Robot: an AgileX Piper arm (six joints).
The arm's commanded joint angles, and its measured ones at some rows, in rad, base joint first. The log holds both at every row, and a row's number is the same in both.
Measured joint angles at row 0:
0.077 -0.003 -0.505 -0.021 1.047 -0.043
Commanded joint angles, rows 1 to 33:
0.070 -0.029 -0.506 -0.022 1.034 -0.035
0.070 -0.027 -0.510 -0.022 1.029 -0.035
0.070 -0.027 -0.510 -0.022 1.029 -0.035
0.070 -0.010 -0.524 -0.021 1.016 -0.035
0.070 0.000 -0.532 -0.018 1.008 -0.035
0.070 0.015 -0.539 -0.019 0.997 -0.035
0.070 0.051 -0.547 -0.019 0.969 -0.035
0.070 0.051 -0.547 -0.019 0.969 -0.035
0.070 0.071 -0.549 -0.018 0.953 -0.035
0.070 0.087 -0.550 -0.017 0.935 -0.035
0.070 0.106 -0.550 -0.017 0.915 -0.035
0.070 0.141 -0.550 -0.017 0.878 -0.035
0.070 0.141 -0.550 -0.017 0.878 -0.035
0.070 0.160 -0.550 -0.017 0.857 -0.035
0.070 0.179 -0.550 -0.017 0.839 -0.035
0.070 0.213 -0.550 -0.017 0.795 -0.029
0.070 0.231 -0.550 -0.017 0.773 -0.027
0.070 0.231 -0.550 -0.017 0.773 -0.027
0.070 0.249 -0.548 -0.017 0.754 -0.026
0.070 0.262 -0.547 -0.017 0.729 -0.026
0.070 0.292 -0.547 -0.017 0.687 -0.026
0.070 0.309 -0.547 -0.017 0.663 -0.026
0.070 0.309 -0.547 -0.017 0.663 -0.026
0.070 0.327 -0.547 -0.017 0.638 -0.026
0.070 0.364 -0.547 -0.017 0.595 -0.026
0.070 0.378 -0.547 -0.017 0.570 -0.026
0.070 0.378 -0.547 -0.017 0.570 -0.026
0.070 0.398 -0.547 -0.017 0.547 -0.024
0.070 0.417 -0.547 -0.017 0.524 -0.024
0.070 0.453 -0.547 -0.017 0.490 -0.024
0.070 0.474 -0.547 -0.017 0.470 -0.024
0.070 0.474 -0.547 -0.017 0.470 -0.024
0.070 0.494 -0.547 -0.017 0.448 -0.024
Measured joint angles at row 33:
0.077 0.450 -0.543 -0.020 0.513 -0.026
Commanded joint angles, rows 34 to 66:
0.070 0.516 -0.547 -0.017 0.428 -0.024
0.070 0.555 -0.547 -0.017 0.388 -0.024
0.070 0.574 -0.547 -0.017 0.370 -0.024
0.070 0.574 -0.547 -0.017 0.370 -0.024
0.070 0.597 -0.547 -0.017 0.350 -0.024
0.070 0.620 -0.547 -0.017 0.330 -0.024
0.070 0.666 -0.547 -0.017 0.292 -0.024
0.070 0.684 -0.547 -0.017 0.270 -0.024
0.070 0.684 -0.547 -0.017 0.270 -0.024
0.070 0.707 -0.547 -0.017 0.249 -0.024
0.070 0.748 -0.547 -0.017 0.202 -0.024
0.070 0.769 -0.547 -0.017 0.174 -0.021
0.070 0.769 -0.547 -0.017 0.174 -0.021
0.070 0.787 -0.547 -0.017 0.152 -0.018
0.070 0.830 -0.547 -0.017 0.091 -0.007
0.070 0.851 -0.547 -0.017 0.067 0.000
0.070 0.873 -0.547 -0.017 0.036 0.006
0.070 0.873 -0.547 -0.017 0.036 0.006
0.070 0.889 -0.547 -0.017 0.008 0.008
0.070 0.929 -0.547 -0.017 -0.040 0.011
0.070 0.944 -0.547 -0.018 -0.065 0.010
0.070 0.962 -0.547 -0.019 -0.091 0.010
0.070 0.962 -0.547 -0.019 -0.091 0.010
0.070 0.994 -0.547 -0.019 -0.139 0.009
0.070 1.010 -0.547 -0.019 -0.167 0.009
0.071 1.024 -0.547 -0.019 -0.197 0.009
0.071 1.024 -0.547 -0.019 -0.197 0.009
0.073 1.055 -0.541 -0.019 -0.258 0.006
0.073 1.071 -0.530 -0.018 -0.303 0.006
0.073 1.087 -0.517 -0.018 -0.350 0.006
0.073 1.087 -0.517 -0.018 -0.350 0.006
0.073 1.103 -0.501 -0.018 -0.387 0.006
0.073 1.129 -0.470 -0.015 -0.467 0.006
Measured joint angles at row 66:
0.077 1.102 -0.504 -0.020 -0.359 0.000
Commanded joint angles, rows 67 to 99:
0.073 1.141 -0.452 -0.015 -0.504 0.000
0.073 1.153 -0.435 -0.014 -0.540 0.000
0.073 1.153 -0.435 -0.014 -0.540 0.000
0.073 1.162 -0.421 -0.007 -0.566 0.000
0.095 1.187 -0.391 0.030 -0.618 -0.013
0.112 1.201 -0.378 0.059 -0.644 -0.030
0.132 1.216 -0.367 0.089 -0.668 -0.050
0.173 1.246 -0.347 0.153 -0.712 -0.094
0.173 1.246 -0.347 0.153 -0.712 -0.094
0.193 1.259 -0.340 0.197 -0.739 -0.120
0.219 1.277 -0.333 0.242 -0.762 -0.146
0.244 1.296 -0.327 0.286 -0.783 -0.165
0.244 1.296 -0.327 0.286 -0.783 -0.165
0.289 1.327 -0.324 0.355 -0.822 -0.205
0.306 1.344 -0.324 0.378 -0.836 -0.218
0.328 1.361 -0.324 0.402 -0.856 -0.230
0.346 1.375 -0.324 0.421 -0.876 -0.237
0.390 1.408 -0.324 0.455 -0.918 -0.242
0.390 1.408 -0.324 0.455 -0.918 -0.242
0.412 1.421 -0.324 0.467 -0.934 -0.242
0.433 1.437 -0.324 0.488 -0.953 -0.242
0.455 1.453 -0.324 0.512 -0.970 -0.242
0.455 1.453 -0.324 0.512 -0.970 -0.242
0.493 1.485 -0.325 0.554 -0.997 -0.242
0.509 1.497 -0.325 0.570 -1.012 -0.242
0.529 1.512 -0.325 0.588 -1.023 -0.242
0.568 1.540 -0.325 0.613 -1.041 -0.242
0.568 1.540 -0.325 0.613 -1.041 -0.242
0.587 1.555 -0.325 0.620 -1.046 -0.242
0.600 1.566 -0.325 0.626 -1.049 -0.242
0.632 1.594 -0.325 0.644 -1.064 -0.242
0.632 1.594 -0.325 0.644 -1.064 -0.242
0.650 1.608 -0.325 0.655 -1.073 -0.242
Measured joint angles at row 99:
0.611 1.581 -0.326 0.629 -1.038 -0.230
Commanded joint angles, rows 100 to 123:
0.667 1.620 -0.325 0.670 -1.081 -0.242
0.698 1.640 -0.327 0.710 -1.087 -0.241
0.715 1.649 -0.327 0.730 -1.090 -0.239
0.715 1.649 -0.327 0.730 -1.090 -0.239
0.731 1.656 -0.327 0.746 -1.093 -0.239
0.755 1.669 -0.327 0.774 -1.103 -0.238
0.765 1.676 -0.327 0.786 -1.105 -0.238
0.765 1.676 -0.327 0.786 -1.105 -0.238
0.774 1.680 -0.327 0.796 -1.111 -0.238
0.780 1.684 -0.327 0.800 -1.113 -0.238
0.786 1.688 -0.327 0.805 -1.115 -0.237
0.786 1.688 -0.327 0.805 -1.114 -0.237
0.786 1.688 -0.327 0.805 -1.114 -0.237
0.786 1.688 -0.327 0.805 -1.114 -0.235
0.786 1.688 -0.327 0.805 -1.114 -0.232
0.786 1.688 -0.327 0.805 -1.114 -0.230
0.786 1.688 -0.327 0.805 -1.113 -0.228
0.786 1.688 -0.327 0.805 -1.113 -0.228
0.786 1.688 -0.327 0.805 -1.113 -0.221
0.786 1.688 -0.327 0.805 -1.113 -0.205
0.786 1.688 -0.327 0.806 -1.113 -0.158
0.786 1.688 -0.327 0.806 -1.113 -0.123
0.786 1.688 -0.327 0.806 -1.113 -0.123
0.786 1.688 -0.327 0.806 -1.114 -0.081
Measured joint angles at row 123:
0.786 1.686 -0.326 0.807 -1.099 -0.167
